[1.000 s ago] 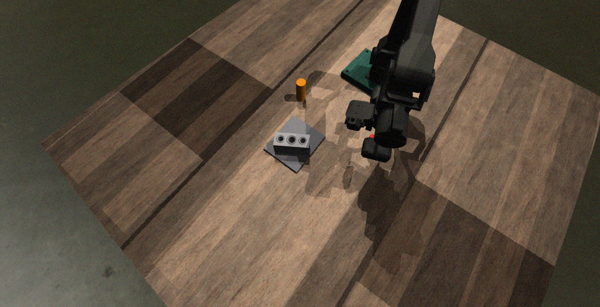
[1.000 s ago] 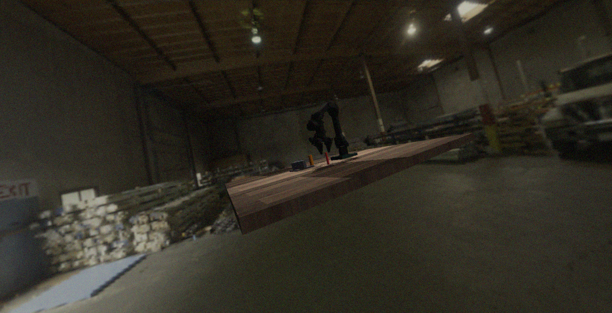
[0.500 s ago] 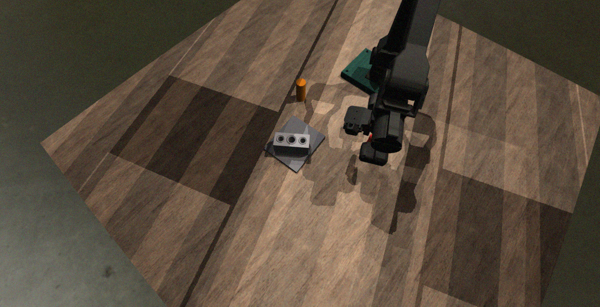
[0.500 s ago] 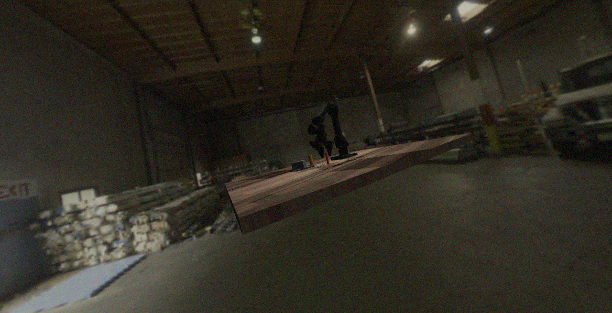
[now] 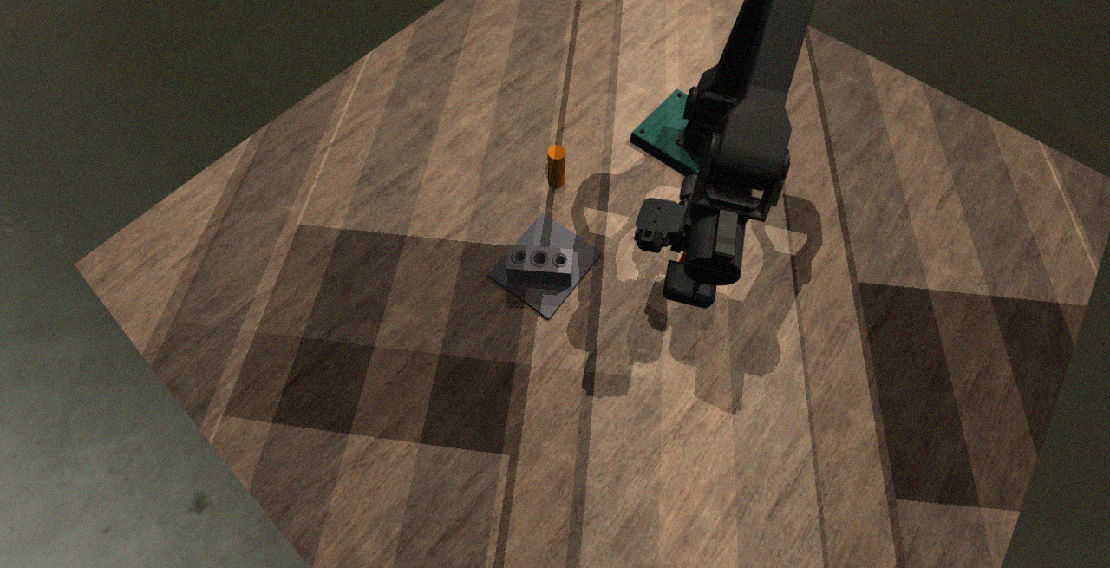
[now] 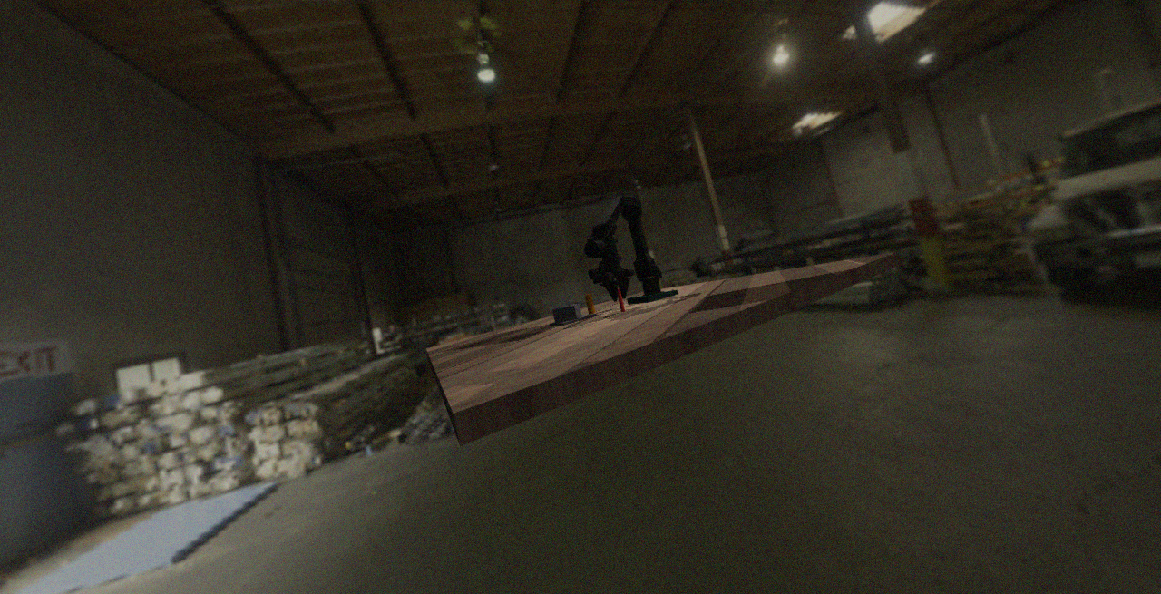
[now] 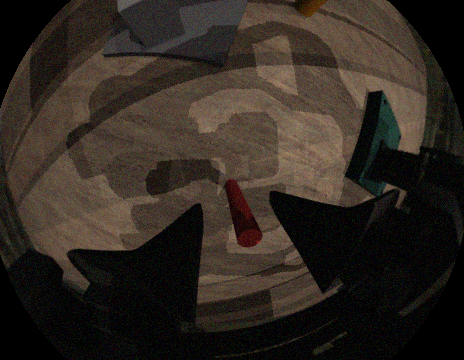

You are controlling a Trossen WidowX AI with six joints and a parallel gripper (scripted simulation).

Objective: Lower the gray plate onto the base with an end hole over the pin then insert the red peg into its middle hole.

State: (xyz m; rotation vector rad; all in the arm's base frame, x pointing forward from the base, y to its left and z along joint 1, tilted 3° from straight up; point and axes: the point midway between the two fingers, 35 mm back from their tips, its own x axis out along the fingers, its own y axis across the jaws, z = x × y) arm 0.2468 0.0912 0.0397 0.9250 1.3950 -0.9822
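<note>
Right now the gray plate is 12 cm ahead of my gripper tip and 17 cm to the right of it. The rest, counted from my gripper tip: red peg right at my gripper tip; gray base 10 cm ahead, 16 cm to the right, 3 cm below; orange cylinder 4 cm behind, 26 cm to the right.
</note>
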